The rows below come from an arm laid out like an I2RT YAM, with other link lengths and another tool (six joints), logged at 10 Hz.
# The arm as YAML. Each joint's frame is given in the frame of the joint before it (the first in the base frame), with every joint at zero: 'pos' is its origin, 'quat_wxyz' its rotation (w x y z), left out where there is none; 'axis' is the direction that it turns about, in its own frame. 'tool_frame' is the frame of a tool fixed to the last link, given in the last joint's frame.
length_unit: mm
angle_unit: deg
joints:
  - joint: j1
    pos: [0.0, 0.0, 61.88]
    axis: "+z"
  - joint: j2
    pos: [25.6, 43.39, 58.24]
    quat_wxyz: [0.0, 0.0, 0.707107, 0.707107]
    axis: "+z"
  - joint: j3
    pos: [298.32, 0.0, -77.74]
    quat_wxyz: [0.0, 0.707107, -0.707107, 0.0]
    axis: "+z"
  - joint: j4
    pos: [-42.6, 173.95, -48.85]
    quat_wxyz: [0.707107, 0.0, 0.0, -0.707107]
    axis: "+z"
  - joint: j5
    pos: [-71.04, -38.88, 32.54]
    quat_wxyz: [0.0, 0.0, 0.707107, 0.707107]
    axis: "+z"
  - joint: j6
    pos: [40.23, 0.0, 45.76]
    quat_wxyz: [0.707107, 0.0, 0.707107, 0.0]
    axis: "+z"
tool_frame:
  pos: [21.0, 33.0, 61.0]
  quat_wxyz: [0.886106, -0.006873, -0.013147, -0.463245]
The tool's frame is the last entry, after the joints.
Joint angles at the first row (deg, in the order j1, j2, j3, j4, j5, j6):
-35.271, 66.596, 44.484, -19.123, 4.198, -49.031
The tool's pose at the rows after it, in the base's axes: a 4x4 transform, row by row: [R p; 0 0 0 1], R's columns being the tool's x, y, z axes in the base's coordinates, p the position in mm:
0.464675 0.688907 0.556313 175.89; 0.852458 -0.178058 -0.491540 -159.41; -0.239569 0.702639 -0.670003 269.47; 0 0 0 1
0.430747 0.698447 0.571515 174.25; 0.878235 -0.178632 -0.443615 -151.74; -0.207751 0.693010 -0.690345 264.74; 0 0 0 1
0.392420 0.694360 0.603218 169.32; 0.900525 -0.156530 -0.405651 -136.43; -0.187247 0.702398 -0.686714 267.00; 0 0 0 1
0.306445 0.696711 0.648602 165.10; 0.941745 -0.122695 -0.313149 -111.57; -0.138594 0.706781 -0.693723 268.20; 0 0 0 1
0.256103 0.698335 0.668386 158.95; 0.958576 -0.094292 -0.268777 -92.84; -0.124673 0.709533 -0.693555 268.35; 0 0 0 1
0.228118 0.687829 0.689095 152.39; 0.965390 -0.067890 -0.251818 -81.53; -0.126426 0.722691 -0.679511 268.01; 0 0 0 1
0.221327 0.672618 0.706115 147.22; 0.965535 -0.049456 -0.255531 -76.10; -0.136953 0.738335 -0.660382 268.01; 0 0 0 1
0.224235 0.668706 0.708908 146.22; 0.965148 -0.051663 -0.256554 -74.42; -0.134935 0.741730 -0.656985 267.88; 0 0 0 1
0.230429 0.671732 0.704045 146.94; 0.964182 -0.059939 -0.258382 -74.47; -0.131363 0.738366 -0.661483 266.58; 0 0 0 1
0.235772 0.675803 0.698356 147.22; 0.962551 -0.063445 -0.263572 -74.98; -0.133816 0.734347 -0.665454 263.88; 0 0 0 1
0.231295 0.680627 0.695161 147.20; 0.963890 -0.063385 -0.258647 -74.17; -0.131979 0.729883 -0.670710 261.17; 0 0 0 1
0.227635 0.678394 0.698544 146.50; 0.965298 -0.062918 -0.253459 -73.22; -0.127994 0.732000 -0.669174 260.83; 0 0 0 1
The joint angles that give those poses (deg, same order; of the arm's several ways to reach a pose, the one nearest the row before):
-35.203, 67.559, 43.073, -18.182, 2.998, -49.395
-35.076, 66.754, 42.558, -19.928, 0.340, -49.585
-33.076, 63.480, 42.104, -22.419, -1.034, -49.149
-29.098, 59.526, 42.210, -27.053, -4.049, -48.226
-24.053, 55.906, 41.852, -30.216, -3.213, -46.269
-20.499, 52.732, 40.735, -31.111, -1.985, -45.017
-18.164, 50.346, 39.580, -30.853, -0.378, -44.163
-16.824, 49.790, 39.365, -30.931, 0.632, -43.086
-16.129, 50.051, 39.222, -30.874, 1.331, -42.215
-15.820, 50.252, 38.598, -30.376, 1.937, -41.880
-15.512, 50.302, 38.065, -30.195, 1.942, -41.751
-15.382, 49.993, 37.882, -30.187, 1.699, -41.654

